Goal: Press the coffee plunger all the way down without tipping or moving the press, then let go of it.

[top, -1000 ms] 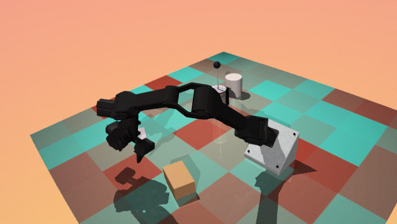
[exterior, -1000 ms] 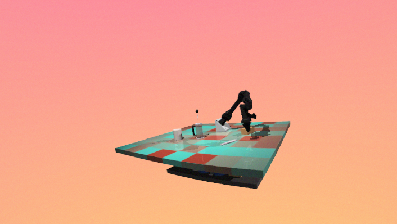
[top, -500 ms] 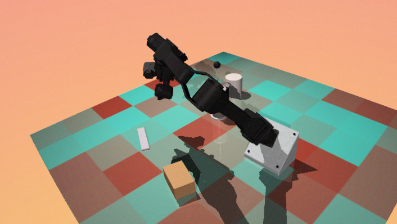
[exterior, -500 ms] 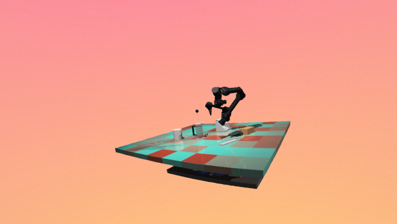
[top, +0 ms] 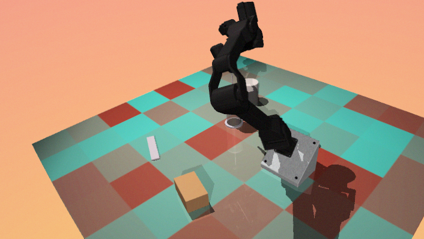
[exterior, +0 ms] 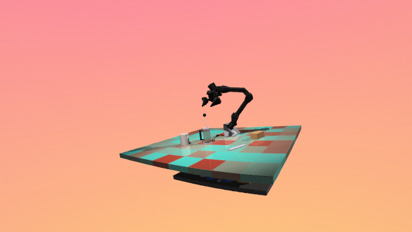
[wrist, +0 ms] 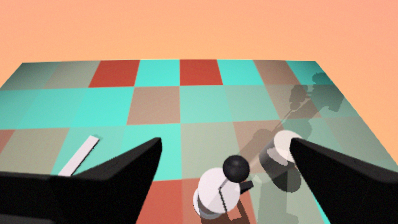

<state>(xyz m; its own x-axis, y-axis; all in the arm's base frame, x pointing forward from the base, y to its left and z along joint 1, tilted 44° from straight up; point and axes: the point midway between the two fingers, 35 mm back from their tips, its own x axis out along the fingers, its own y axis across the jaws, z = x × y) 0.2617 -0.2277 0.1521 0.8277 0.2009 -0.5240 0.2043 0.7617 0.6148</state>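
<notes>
Right now the coffee press is 190 mm below my gripper tip and 40 mm to the right of it.
</notes>
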